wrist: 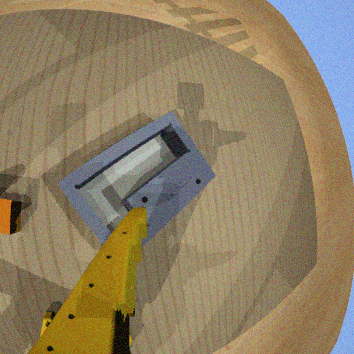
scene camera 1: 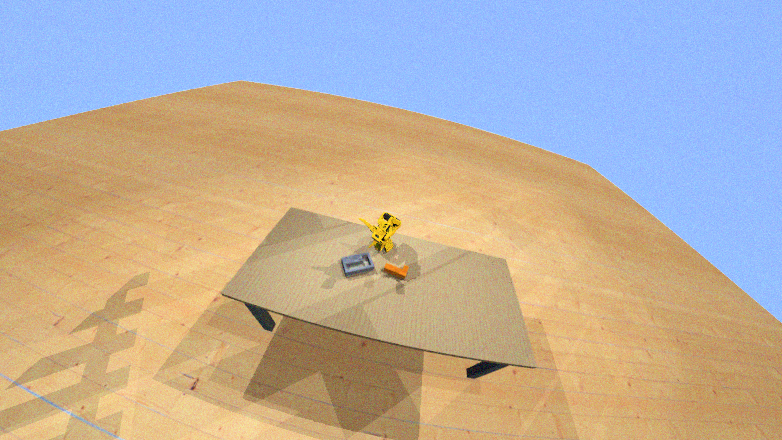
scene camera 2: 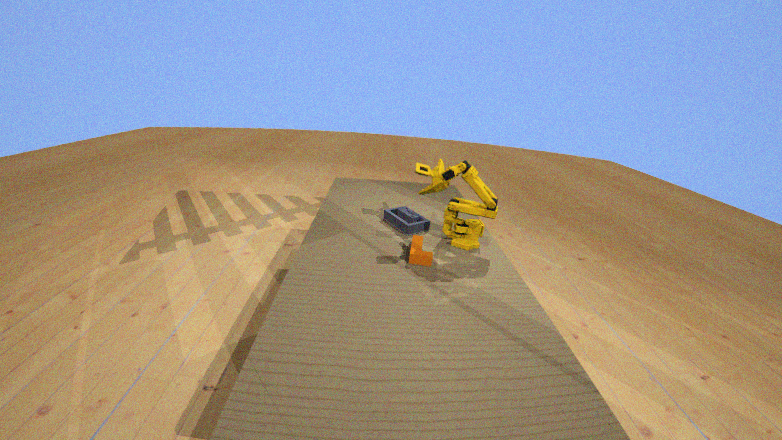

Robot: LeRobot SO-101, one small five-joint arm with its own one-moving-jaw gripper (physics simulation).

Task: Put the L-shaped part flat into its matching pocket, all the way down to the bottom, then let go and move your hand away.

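Observation:
A grey pocket block (wrist: 158, 166) is visible.

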